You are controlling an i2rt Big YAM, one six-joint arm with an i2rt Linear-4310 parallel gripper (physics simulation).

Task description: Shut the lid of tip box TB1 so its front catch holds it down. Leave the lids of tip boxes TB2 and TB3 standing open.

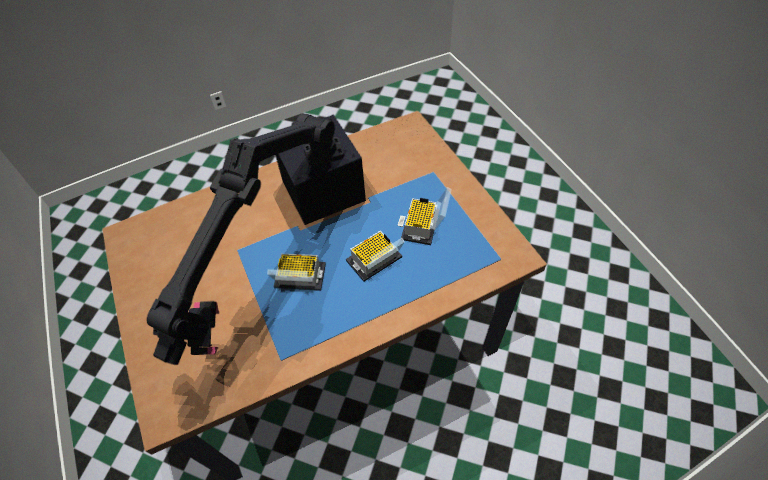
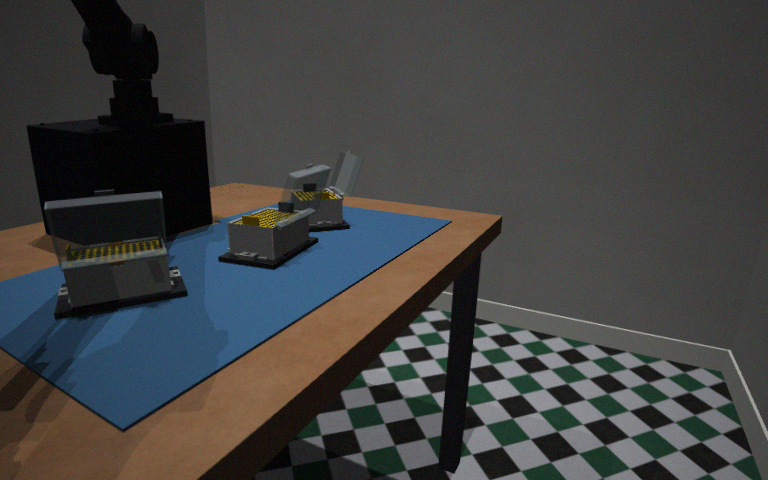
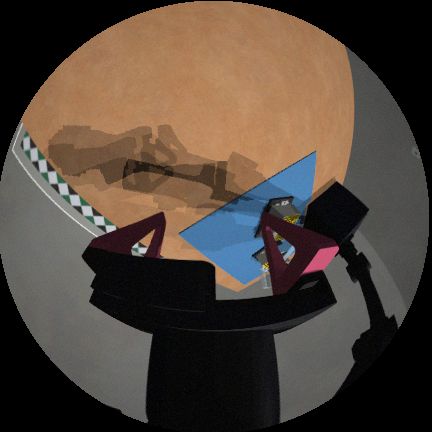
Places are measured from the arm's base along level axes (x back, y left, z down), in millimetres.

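Pixels of known places: gripper, between the fingertips: point(image 1: 216, 330) point(image 3: 212, 216); arm's base, origin of its link: point(image 1: 324, 152) point(image 2: 136, 122) point(image 3: 342, 244).
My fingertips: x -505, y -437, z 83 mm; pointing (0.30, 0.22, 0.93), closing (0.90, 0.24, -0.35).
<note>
For each thing: its top centre in the pictures, then the offset to it from my fingertips. "spot": a spot on its surface instead. Level surfaces: height alone.
- left box, centre of its top: point(image 2: 115, 244) point(image 3: 287, 230) point(image 1: 297, 261) dx +208, dy +263, dz +65 mm
- middle box, centre of its top: point(image 2: 263, 213) point(image 1: 370, 244) point(image 3: 274, 261) dx +197, dy +504, dz +65 mm
- right box, centre of its top: point(image 2: 310, 192) point(image 1: 417, 211) dx +279, dy +690, dz +65 mm
- left box's lid, a spot on its surface: point(image 2: 107, 220) spot: dx +121, dy +229, dz +11 mm
- right box's lid, centre of its top: point(image 2: 345, 149) point(image 1: 441, 198) dx +239, dy +758, dz -22 mm
- blue mat, height of its surface: dz +131 mm
- wooden table, height of its surface: dz +134 mm
Three grey tip boxes with yellow racks stand on the blue mat: a left box point(image 1: 296, 264) point(image 2: 118, 283), a middle box point(image 1: 372, 250) point(image 2: 252, 240) and a right box point(image 1: 420, 215) point(image 2: 335, 210). All three clear lids stand open. The left box's lid point(image 2: 107, 220) is upright, and the right box's lid point(image 1: 445, 208) point(image 2: 346, 172) leans outward. No TB1, TB2 or TB3 label is readable, so I cannot tell which box is which. My gripper point(image 1: 215, 329) point(image 3: 212, 216) is open and empty, high above the table left of the mat, well apart from the boxes.
The blue mat point(image 1: 339, 316) point(image 2: 226, 333) point(image 3: 225, 250) lies on the wooden table point(image 1: 135, 254) point(image 2: 271, 390) point(image 3: 200, 75). The arm's black base block point(image 1: 328, 192) point(image 2: 118, 169) point(image 3: 336, 210) stands behind the mat. The arm's shadow falls across the table.
</note>
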